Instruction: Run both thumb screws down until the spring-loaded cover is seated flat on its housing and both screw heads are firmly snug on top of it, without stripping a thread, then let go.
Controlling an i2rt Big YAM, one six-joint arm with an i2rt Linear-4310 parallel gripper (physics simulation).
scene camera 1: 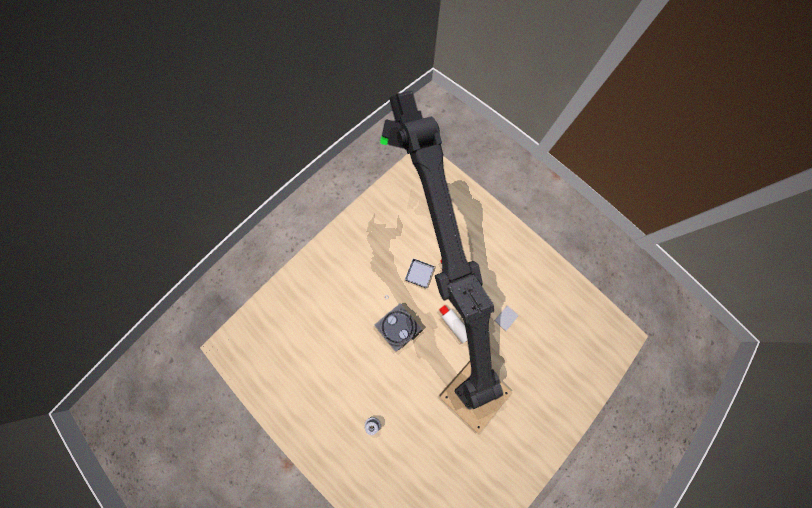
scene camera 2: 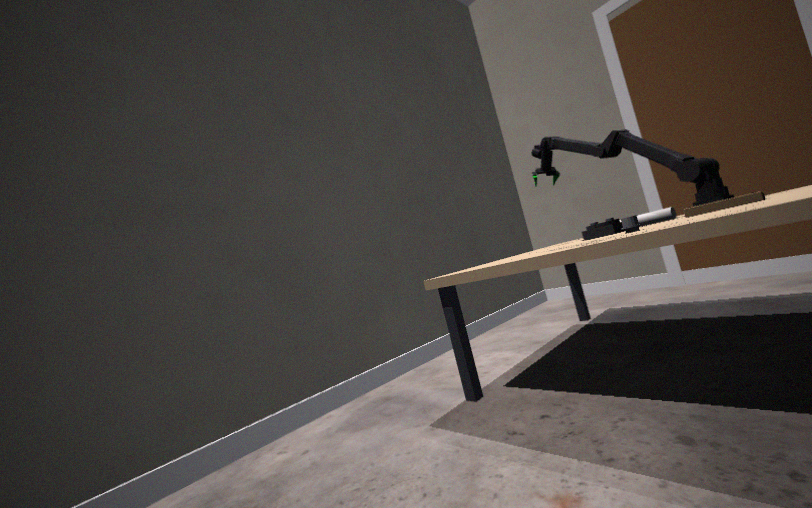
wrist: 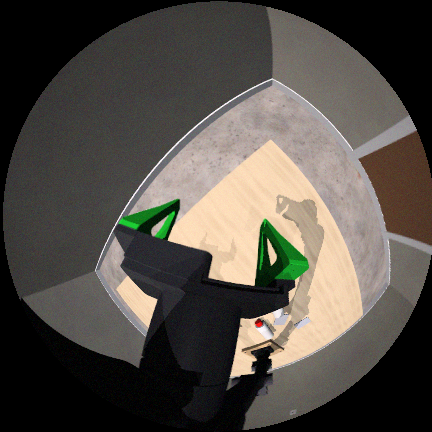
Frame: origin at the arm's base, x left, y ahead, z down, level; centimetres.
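Where they show: gripper, fingertip midpoint: (scene camera 2: 544, 185) (wrist: 220, 212); arm's base at its link origin: (scene camera 1: 473, 389) (scene camera 2: 713, 203) (wrist: 262, 350).
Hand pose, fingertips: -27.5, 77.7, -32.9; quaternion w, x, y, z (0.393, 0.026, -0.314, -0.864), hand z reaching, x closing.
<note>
Things, the pixels of their top centre, and the offset from my fingertips, as dx, dy, dz. "pt": a spot on its surface instead.
- dark square housing at its top centre: (scene camera 1: 397, 327) (scene camera 2: 602, 222) +35.6, -43.4, +29.9
- round dark cover at its top centre: (scene camera 1: 397, 327) +35.6, -43.4, +30.1
- white cylinder with a red end, top centre: (scene camera 1: 455, 322) (wrist: 263, 332) (scene camera 2: 650, 212) +18.0, -55.0, +30.5
- pale-topped square block at its top centre: (scene camera 1: 419, 272) +16.6, -32.0, +33.5
- pale flat square at a spot on its surface: (scene camera 1: 507, 318) pt +0.2, -66.8, +35.2
- small metal cylinder at its top centre: (scene camera 2: 628, 217) (scene camera 1: 371, 428) +63.8, -65.8, +30.6
The dark square housing (scene camera 1: 398, 346) (scene camera 2: 600, 228) lies on the table, with the round dark cover (scene camera 1: 388, 331) on top. Two light screw heads, one (scene camera 1: 392, 320) towards the back left and the other (scene camera 1: 403, 334) towards the front right, show on the cover from above. Whether the cover is flat or the heads touch it cannot be told at this size. The housing is not visible in the wrist view. My gripper (scene camera 2: 545, 183) (wrist: 220, 212) is open and empty, high above the table and well away from the housing; its green fingers point down.
A white cylinder with a red end (scene camera 1: 454, 325) (scene camera 2: 657, 215) (wrist: 265, 331) lies between housing and arm. A pale-topped square block (scene camera 1: 420, 273) is behind the housing. A pale flat square (scene camera 1: 507, 318) lies right of the arm. A small metal cylinder (scene camera 1: 371, 425) stands at the front left.
</note>
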